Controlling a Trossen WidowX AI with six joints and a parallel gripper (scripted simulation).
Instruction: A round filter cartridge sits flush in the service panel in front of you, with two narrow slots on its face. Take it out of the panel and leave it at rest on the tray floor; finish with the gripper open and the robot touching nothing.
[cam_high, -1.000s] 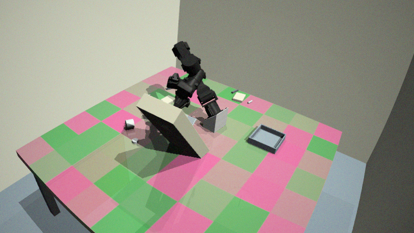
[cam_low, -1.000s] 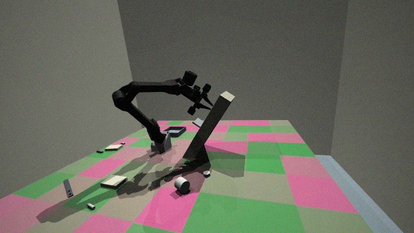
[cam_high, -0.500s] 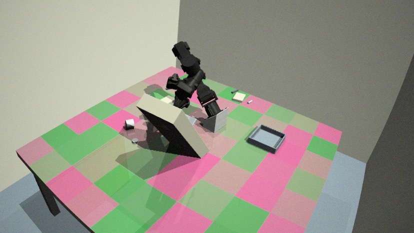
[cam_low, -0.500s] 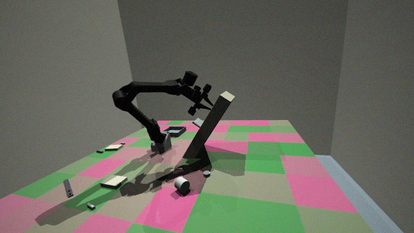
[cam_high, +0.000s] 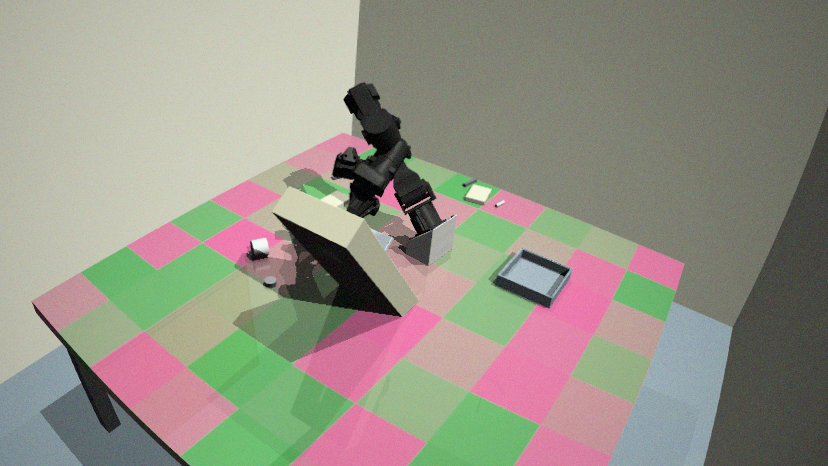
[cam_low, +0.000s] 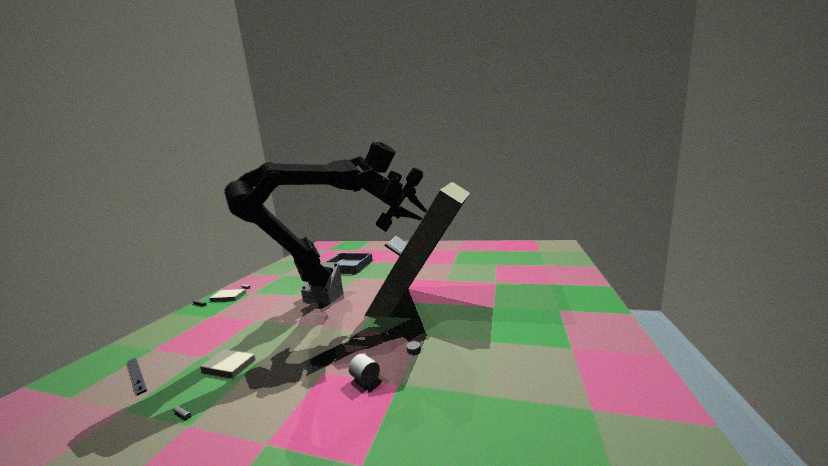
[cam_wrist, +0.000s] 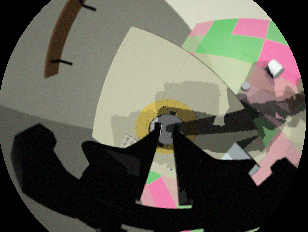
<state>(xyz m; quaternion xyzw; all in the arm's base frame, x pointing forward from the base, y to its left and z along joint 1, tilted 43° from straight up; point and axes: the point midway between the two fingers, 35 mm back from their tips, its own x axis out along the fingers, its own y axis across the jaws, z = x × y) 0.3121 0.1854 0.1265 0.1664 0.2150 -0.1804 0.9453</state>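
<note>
Now: the round filter cartridge 10 mm ahead of my gripper tip and 10 mm below it. From my gripper tip the other things lie so: small disc: 40 mm ahead, 220 mm to the right, 250 mm below; then tray: 460 mm behind, 210 mm to the left, 240 mm below; then beige service panel: 30 mm behind, 80 mm below.
</note>
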